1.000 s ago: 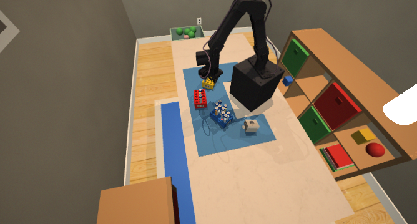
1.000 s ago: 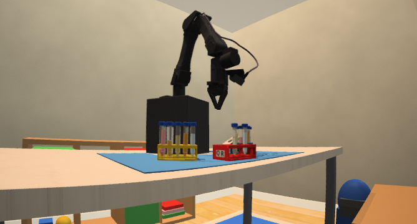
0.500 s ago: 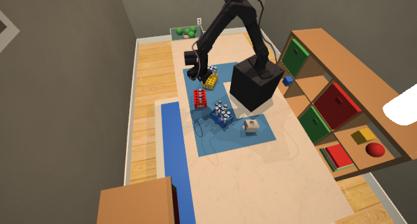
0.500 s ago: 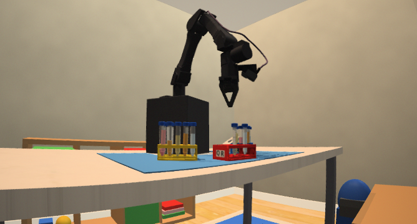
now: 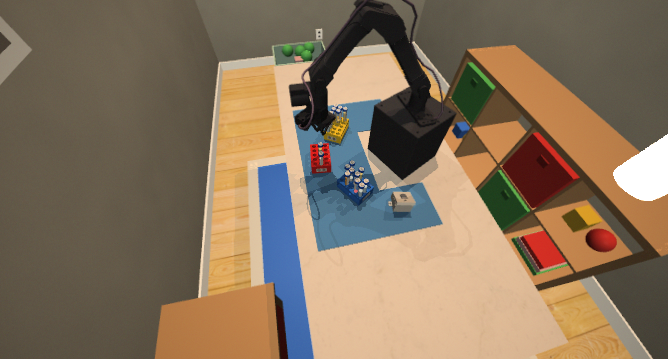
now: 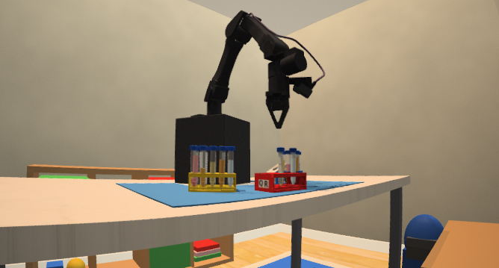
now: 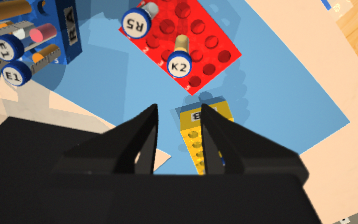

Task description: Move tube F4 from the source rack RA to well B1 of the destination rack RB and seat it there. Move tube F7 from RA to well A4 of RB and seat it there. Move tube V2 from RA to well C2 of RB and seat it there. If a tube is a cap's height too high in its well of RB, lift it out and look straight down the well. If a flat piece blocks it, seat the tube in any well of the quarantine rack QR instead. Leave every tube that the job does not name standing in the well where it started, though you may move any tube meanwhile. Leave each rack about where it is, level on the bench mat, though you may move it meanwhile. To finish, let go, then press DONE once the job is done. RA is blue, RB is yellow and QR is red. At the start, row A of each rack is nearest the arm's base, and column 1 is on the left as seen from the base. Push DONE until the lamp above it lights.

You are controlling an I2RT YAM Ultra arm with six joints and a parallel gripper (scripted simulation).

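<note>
Right now the tube is 130 mm below my hand and 10 mm ahead of it. The rest, counted from my hand: red rack: 170 mm below, 10 mm ahead; tube R8: 130 mm to the right, 130 mm below, 70 mm behind; rack RB: 170 mm below, 150 mm to the right, 120 mm behind.
</note>
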